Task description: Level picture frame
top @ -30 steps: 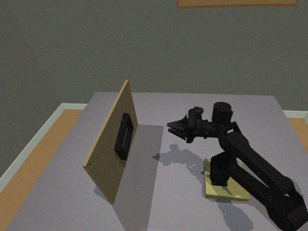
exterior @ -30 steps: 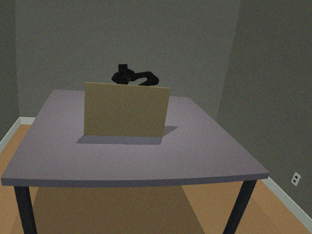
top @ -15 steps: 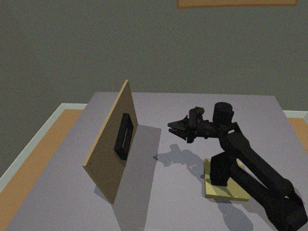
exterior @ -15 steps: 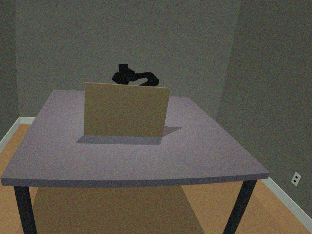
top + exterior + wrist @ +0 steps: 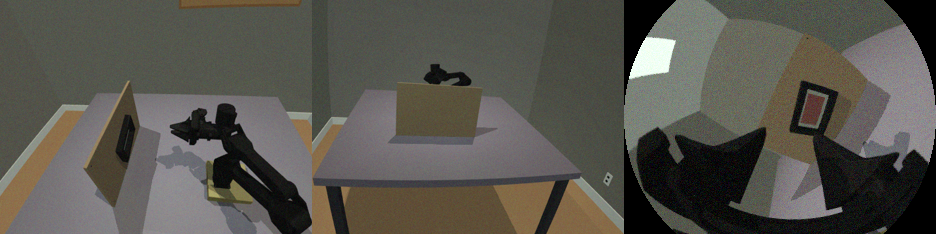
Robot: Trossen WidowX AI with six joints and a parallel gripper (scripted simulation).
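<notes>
Right now my gripper tip is 20 cm short of the black picture frame, 9 cm above it and 1 cm to the left of it. Round my gripper tip: tan wall board (21 cm ahead, 9 cm below, 1 cm to the right).
</notes>
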